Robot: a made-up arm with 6 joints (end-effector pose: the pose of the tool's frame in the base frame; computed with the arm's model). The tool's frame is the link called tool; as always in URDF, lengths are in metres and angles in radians.
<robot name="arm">
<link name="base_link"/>
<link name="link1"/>
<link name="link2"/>
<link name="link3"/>
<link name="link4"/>
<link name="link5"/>
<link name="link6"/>
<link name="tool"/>
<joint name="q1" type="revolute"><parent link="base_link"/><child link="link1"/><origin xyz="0.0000 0.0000 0.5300" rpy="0.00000 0.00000 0.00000"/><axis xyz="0 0 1"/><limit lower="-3.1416" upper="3.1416"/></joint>
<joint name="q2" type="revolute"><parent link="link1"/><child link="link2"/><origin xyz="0.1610 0.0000 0.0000" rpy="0.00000 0.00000 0.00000"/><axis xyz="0 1 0"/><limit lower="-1.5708" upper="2.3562"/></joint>
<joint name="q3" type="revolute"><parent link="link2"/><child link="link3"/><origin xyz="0.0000 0.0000 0.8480" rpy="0.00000 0.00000 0.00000"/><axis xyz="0 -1 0"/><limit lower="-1.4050" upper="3.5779"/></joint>
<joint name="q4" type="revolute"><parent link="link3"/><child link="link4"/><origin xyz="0.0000 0.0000 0.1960" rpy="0.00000 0.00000 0.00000"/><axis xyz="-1 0 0"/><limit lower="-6.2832" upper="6.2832"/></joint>
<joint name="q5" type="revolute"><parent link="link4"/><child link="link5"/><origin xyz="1.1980 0.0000 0.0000" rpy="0.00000 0.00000 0.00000"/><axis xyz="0 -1 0"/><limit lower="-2.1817" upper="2.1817"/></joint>
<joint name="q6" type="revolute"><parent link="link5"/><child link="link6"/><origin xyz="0.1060 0.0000 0.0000" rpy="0.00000 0.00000 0.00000"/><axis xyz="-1 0 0"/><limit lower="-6.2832" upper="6.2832"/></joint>
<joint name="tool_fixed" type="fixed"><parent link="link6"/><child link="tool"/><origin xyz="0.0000 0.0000 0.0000" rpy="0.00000 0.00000 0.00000"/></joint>
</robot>
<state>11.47 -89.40 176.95 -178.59 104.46 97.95</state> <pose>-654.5 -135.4 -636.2 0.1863 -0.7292 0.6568 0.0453</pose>
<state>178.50 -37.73 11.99 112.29 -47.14 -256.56</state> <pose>-289.2 79.5 2315.4 -0.4901 -0.7722 -0.0927 0.3936</pose>
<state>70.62 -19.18 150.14 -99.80 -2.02 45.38</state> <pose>-479.8 -1352.8 1379.3 -0.5325 0.7072 -0.4236 0.1922</pose>
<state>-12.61 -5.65 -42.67 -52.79 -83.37 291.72</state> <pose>1114.7 -163.4 750.9 0.6660 0.6724 -0.3049 0.1063</pose>
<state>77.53 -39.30 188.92 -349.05 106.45 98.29</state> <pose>-220.5 -907.5 118.2 -0.5990 -0.3788 0.5910 0.3852</pose>
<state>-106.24 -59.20 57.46 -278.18 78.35 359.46</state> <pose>463.0 1222.2 1959.4 0.9717 -0.0449 0.0502 0.2265</pose>
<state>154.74 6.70 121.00 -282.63 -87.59 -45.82</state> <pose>399.0 -74.0 2397.0 0.4837 0.3066 0.5293 0.6260</pose>
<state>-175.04 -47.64 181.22 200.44 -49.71 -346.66</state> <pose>1092.5 66.5 -31.3 -0.2826 0.7295 0.1120 0.6127</pose>
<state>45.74 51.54 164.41 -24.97 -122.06 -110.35</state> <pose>165.3 223.9 2064.9 0.6051 0.4746 0.2896 0.5699</pose>
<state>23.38 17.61 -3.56 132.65 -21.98 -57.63</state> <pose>1578.3 650.5 1078.0 -0.6351 -0.0025 0.0805 0.7682</pose>
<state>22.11 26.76 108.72 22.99 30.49 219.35</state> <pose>436.8 200.1 2598.2 0.5123 -0.2624 0.7918 0.2044</pose>
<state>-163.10 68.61 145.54 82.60 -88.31 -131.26</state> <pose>-1030.0 -203.1 2050.5 0.4644 0.7221 0.4312 0.2776</pose>
